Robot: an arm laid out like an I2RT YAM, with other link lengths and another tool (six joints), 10 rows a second.
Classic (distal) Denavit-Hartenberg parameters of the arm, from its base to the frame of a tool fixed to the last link. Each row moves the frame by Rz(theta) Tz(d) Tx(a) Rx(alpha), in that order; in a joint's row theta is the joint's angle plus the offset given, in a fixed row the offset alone. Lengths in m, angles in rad.
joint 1: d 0.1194  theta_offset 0  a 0.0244  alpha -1.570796
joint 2: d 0  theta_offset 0  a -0.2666  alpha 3.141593
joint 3: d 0  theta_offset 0.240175  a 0.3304  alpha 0
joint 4: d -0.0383  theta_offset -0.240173  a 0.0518  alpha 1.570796
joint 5: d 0.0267  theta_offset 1.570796  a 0  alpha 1.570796
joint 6: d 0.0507  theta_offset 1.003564  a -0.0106  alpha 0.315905
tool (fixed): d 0.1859  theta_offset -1.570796  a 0  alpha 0
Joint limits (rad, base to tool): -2.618..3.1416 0..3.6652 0..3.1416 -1.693..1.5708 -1.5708..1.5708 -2.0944..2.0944
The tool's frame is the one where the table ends.
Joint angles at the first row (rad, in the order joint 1, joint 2, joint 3, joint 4, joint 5, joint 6):
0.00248 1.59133 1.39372 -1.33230 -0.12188 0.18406
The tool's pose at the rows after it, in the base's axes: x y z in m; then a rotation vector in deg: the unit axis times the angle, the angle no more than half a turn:
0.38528 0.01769 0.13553 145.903 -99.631 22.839
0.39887 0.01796 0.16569 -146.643 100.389 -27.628
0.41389 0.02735 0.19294 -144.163 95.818 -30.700
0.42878 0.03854 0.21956 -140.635 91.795 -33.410
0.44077 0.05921 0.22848 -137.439 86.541 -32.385
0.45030 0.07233 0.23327 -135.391 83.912 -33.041
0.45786 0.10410 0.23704 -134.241 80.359 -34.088
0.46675 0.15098 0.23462 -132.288 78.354 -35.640
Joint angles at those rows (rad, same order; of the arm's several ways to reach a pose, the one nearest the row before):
0.00247 1.59132 1.44790 -1.35025 -0.12189 0.18329
0.00287 1.59135 1.53338 -1.37390 -0.12187 0.18063
0.00286 1.59058 1.60622 -1.37961 -0.15774 0.14859
0.00285 1.59056 1.67258 -1.37198 -0.20314 0.13026
0.00285 1.59056 1.68324 -1.33687 -0.28821 0.10355
0.01544 1.59056 1.68287 -1.29567 -0.32064 0.10586
0.08526 1.59360 1.68135 -1.23655 -0.32368 0.14706
0.20390 1.61004 1.67109 -1.13281 -0.28781 0.25234

